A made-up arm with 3 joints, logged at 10 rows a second.
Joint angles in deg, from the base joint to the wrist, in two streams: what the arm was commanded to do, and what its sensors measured. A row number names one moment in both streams.
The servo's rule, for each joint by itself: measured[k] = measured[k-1] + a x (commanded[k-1-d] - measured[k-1]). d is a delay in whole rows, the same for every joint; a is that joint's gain. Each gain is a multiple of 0.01, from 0.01 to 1. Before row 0 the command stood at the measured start. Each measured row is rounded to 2 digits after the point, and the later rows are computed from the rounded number. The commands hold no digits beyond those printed.
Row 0, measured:
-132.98, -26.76, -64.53
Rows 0 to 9, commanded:
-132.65, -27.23, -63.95
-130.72, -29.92, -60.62
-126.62, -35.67, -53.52
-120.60, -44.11, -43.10
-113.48, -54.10, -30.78
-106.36, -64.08, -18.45
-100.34, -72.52, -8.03
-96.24, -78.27, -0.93
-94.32, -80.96, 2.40
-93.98, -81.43, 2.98
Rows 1 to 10, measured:
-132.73, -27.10, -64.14
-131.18, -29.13, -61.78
-127.67, -33.84, -56.25
-122.23, -41.23, -47.44
-115.49, -50.50, -36.28
-108.46, -60.28, -24.33
-102.21, -69.09, -13.41
-97.61, -75.70, -5.05
-95.08, -79.49, -0.06
-94.23, -80.89, 1.98
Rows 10 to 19, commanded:
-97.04, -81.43, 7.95
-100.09, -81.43, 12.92
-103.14, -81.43, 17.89
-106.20, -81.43, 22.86
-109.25, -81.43, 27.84
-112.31, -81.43, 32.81
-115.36, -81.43, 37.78
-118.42, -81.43, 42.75
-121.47, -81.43, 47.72
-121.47, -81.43, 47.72
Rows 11 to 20, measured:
-96.39, -81.28, 5.98
-99.24, -81.39, 10.63
-102.24, -81.42, 15.49
-105.29, -81.43, 20.43
-108.34, -81.43, 25.39
-111.40, -81.43, 30.36
-114.45, -81.43, 35.33
-117.51, -81.43, 40.30
-120.56, -81.43, 45.27
-121.26, -81.43, 46.91

